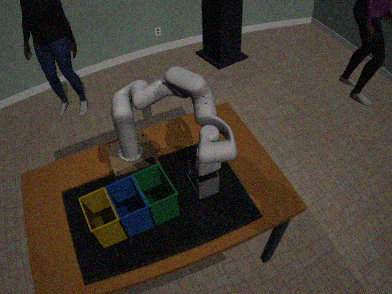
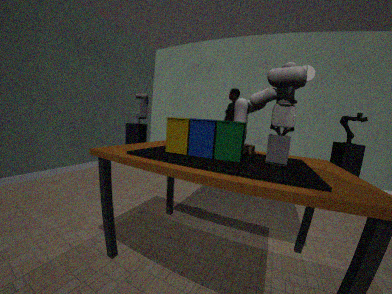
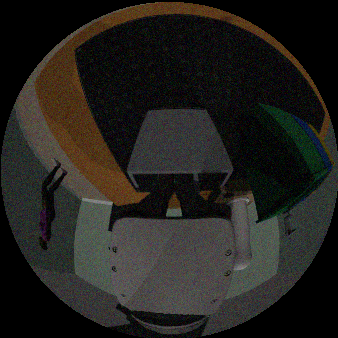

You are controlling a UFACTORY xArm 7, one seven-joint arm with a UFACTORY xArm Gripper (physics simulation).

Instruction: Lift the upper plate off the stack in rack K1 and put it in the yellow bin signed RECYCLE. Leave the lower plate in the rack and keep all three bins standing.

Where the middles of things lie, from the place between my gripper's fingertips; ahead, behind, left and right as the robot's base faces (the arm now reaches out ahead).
Now: hand 70 mm past the green bin (image 1: 160, 195), 220 mm to the left of it and 10 mm above it. Also, from my hand: blue bin (image 1: 131, 208) 90 mm behind, 350 mm to the right, 10 mm below; then yellow bin (image 1: 98, 210) 100 mm behind, 480 mm to the right, 10 mm below.
